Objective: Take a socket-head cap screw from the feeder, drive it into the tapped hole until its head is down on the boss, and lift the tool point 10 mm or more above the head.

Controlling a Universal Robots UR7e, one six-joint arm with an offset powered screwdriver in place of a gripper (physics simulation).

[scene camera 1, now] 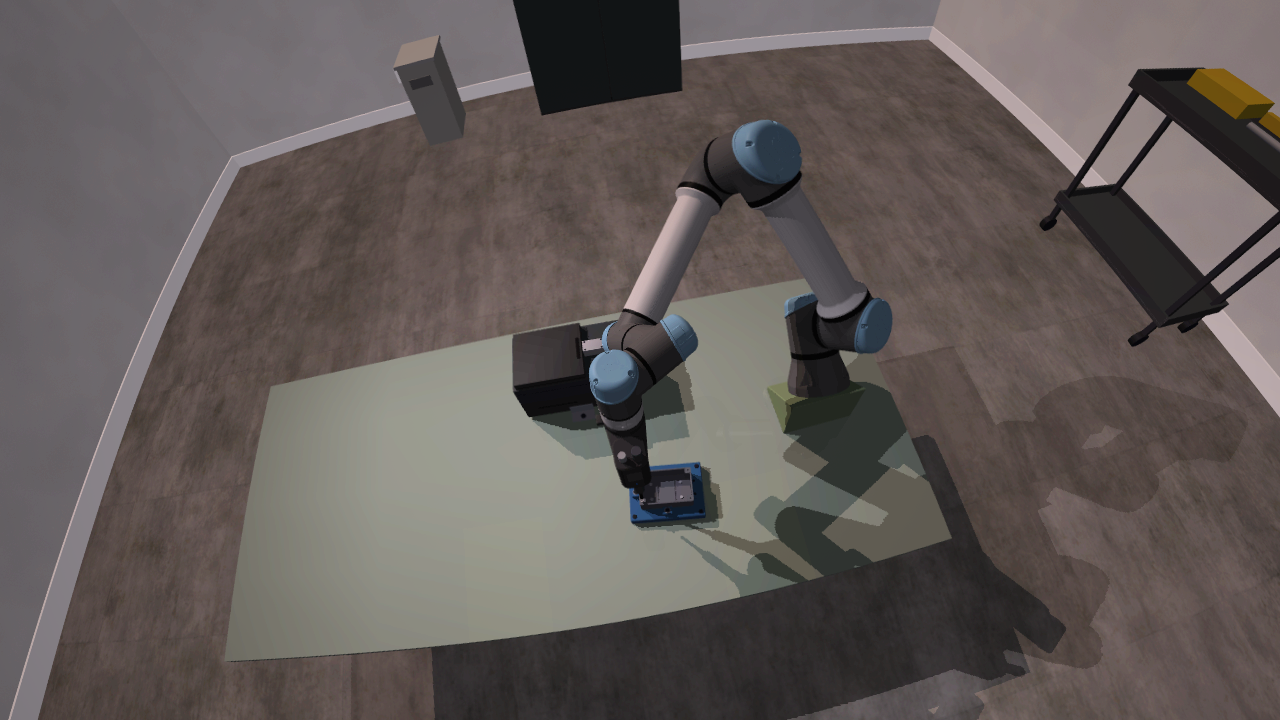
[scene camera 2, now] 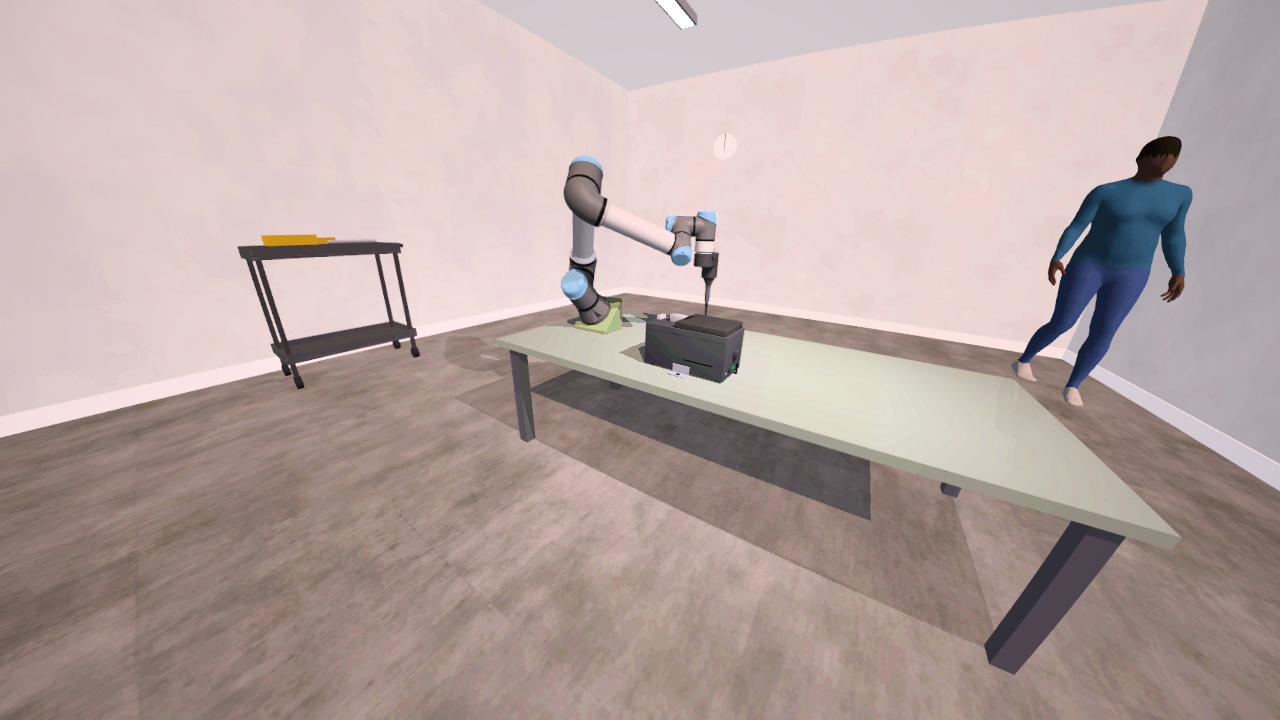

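Note:
My screwdriver [scene camera 1: 639, 491] [scene camera 2: 706, 308] points down, its bit at the left corner of a grey open-topped housing [scene camera 1: 667, 504] in scene camera 1. The housing sits on a blue fixture plate [scene camera 1: 667, 516]. The driver body hides the corner boss and tapped hole, and I cannot tell whether the bit touches there. No screw can be made out at the tip. In scene camera 2 the lower end of the bit passes behind the black screw feeder [scene camera 1: 546, 358] [scene camera 2: 687, 347], which hides the housing. The feeder stands apart from the housing, behind it in scene camera 1.
The arm base stands on a green wedge block [scene camera 1: 787, 413] [scene camera 2: 611, 324] on the pale green table [scene camera 1: 358, 537] [scene camera 2: 895, 402]. A dark cart [scene camera 1: 1136, 250] [scene camera 2: 320, 251] stands away from the table. A person [scene camera 2: 1123, 228] stands beyond the table in scene camera 2.

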